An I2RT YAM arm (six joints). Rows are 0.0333 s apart.
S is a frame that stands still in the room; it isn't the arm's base.
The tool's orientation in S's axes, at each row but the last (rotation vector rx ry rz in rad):
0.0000, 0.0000, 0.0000
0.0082, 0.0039, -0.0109
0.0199, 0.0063, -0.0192
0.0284, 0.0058, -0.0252
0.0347, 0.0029, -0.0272
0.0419, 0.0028, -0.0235
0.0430, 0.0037, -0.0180
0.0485, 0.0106, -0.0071
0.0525, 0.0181, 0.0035
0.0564, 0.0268, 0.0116
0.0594, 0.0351, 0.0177
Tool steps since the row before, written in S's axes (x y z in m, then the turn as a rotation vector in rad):
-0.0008, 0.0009, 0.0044, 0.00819, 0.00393, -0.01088
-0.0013, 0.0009, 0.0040, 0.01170, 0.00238, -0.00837
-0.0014, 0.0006, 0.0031, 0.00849, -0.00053, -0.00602
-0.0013, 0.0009, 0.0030, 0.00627, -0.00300, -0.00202
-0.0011, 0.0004, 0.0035, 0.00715, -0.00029, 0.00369
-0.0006, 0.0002, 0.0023, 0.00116, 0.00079, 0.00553
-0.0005, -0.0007, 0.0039, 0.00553, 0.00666, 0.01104
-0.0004, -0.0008, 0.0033, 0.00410, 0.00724, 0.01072
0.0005, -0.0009, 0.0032, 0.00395, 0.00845, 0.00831
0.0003, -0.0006, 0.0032, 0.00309, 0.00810, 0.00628
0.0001, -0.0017, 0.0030, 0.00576, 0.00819, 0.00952
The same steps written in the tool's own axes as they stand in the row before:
-0.0008, 0.0009, 0.0044, 0.00819, 0.00393, -0.01088
-0.0013, 0.0009, 0.0040, 0.01171, 0.00244, -0.00834
-0.0014, 0.0006, 0.0031, 0.00854, -0.00049, -0.00596
-0.0013, 0.0010, 0.0030, 0.00636, -0.00290, -0.00190
-0.0011, 0.0005, 0.0035, 0.00714, 0.00003, 0.00372
-0.0006, 0.0003, 0.0023, 0.00112, 0.00105, 0.00549
-0.0005, -0.0005, 0.0039, 0.00536, 0.00723, 0.01076
-0.0004, -0.0006, 0.0033, 0.00393, 0.00778, 0.01040
0.0004, -0.0007, 0.0033, 0.00383, 0.00886, 0.00793
0.0002, -0.0004, 0.0032, 0.00302, 0.00841, 0.00590
0.0000, -0.0015, 0.0031, 0.00558, 0.00865, 0.00922

